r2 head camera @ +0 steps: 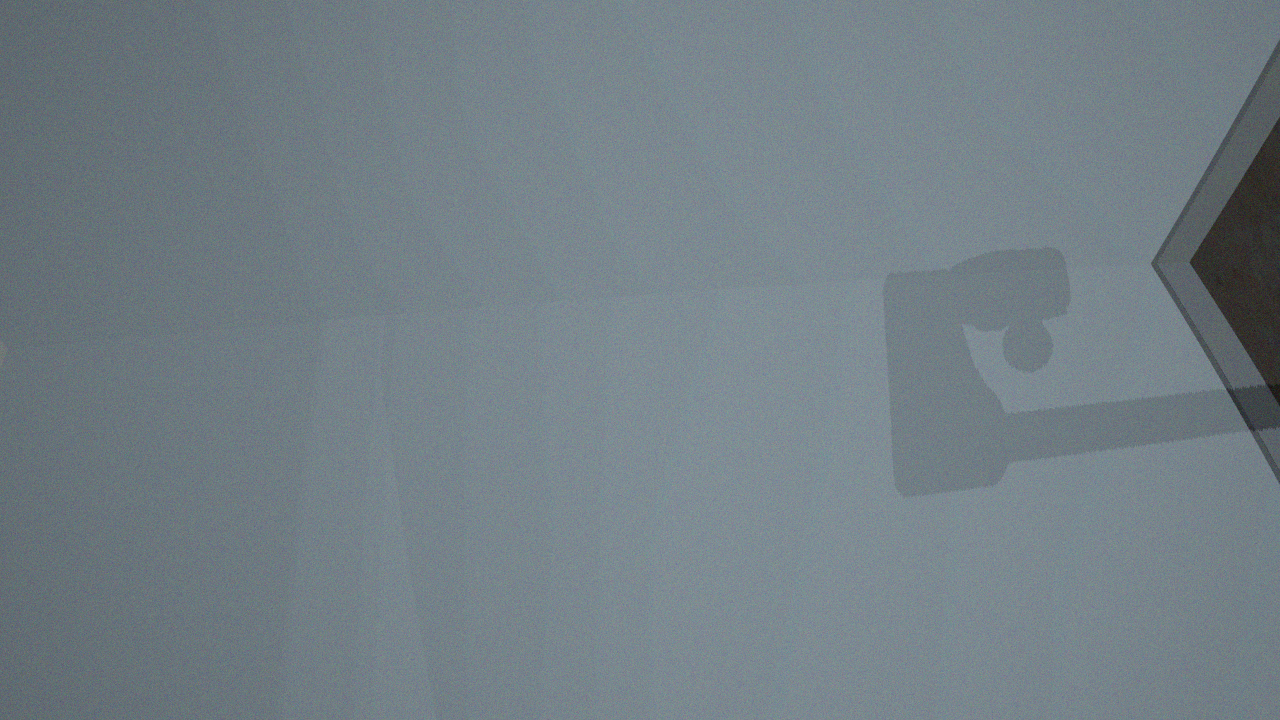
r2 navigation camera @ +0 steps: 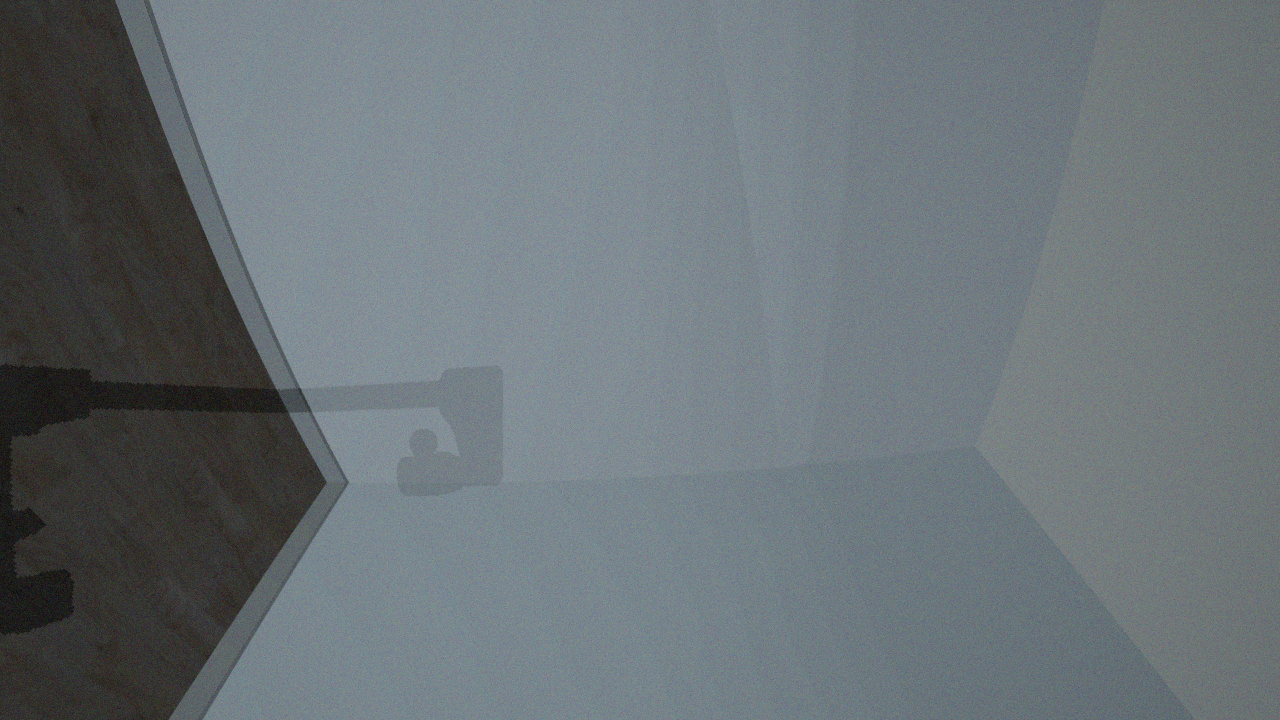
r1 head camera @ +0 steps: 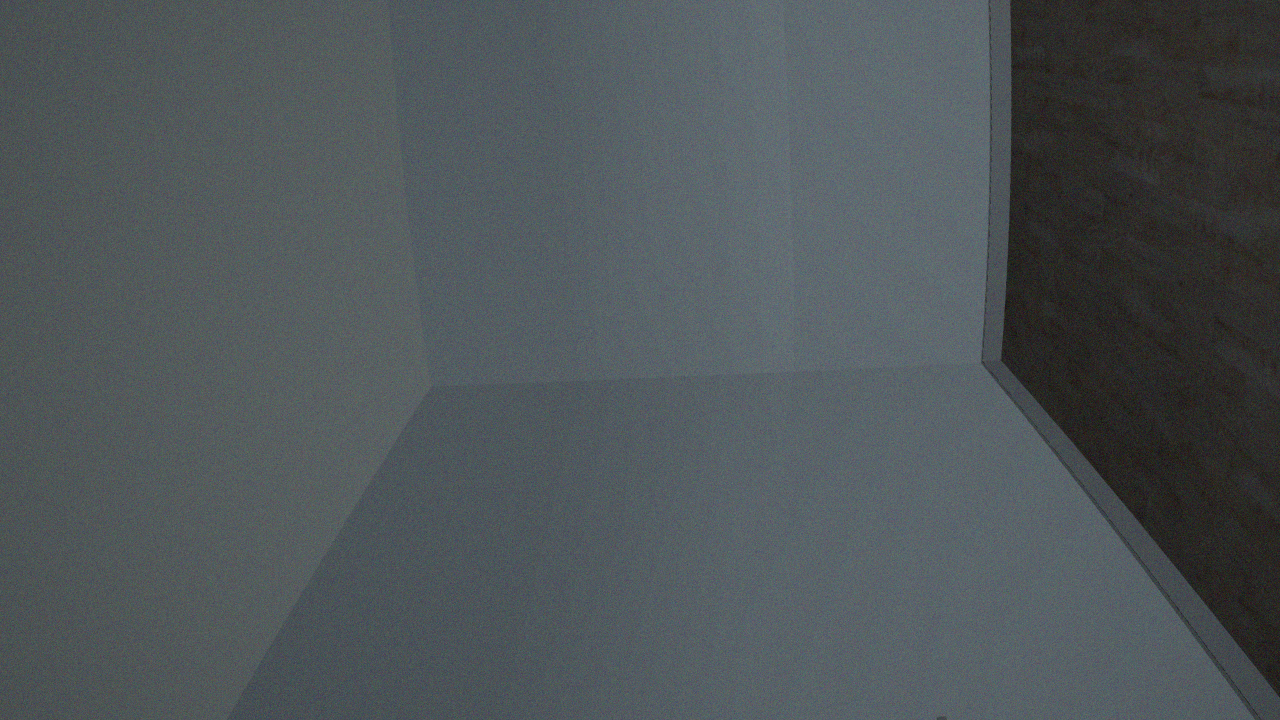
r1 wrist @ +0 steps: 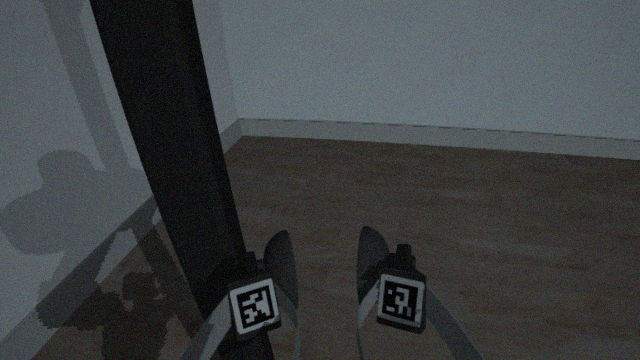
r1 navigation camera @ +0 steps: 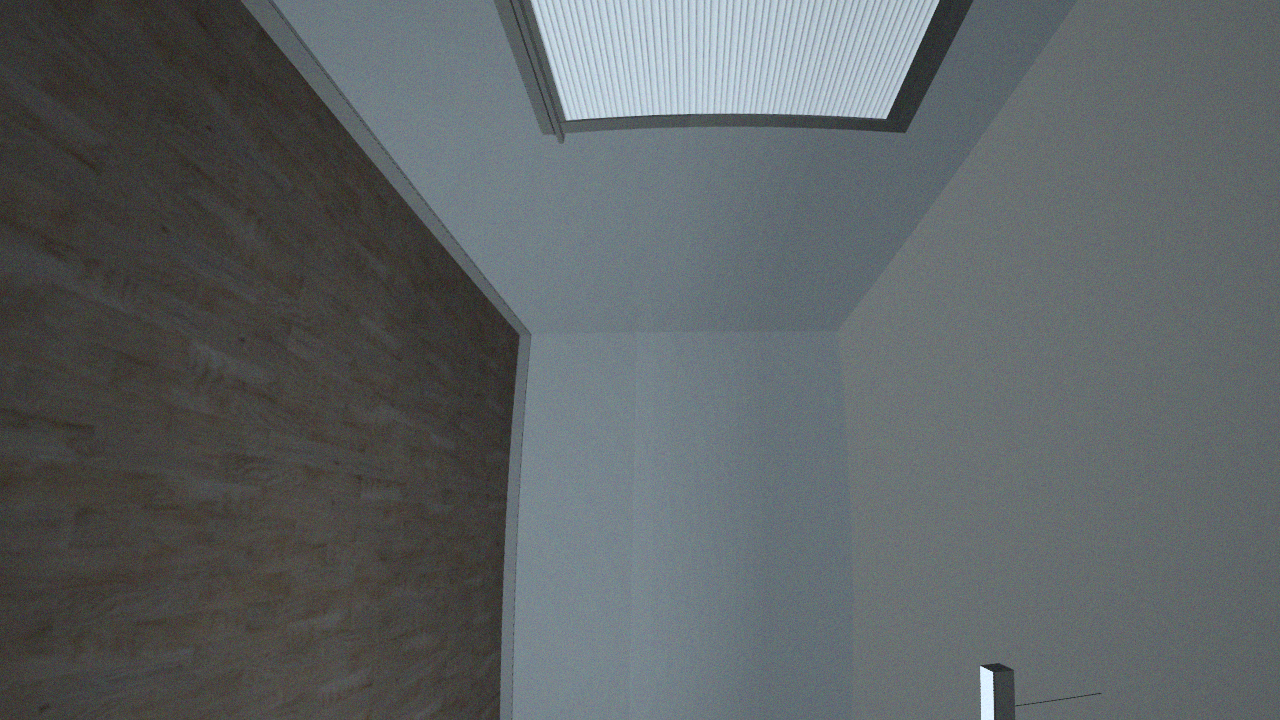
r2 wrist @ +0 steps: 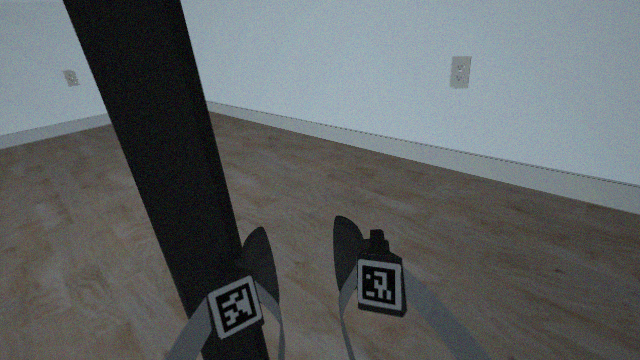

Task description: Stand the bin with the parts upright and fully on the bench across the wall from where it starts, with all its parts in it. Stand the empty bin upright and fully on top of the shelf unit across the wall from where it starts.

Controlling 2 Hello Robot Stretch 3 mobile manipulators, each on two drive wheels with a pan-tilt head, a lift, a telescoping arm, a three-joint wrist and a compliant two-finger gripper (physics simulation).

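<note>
My r1 gripper (r1 wrist: 327, 267) is open, with its two fingertips apart and floor showing between them. My r2 gripper (r2 wrist: 306, 262) is open too, with floor showing between its fingertips. A black mast stands close to the left finger in each wrist view. The bin with the parts, the empty bin, the bench and the shelf unit do not show in these views.
Near r1 are a wall corner, a baseboard (r1 wrist: 425, 134) and a window with a blind (r1 navigation camera: 733, 62). Near r2 are walls meeting in a corner, a baseboard (r2 wrist: 425, 152) and wall outlets (r2 wrist: 460, 72). Robot shadows fall on the walls and floor.
</note>
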